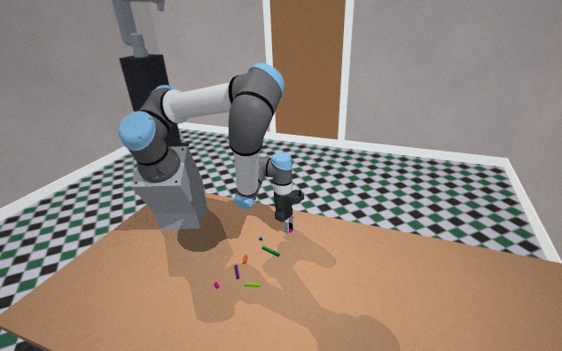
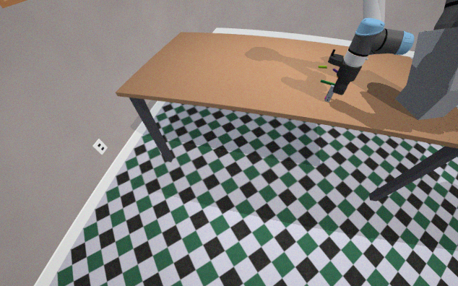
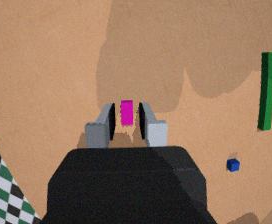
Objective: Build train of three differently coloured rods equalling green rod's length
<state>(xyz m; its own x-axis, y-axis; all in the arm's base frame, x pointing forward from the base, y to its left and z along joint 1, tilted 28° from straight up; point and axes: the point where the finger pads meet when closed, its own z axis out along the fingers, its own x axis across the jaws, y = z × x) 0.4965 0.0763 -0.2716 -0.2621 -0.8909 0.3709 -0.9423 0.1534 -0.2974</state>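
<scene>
My gripper is now 90 mm past the blue rod, 90 mm to the left of it and 10 mm above it. Round my hand: purple rod 90 mm behind, 290 mm to the right, 10 mm below; then green rod 20 mm behind, 140 mm to the right, 10 mm below; then orange rod 90 mm behind, 220 mm to the right, 10 mm below.
</scene>
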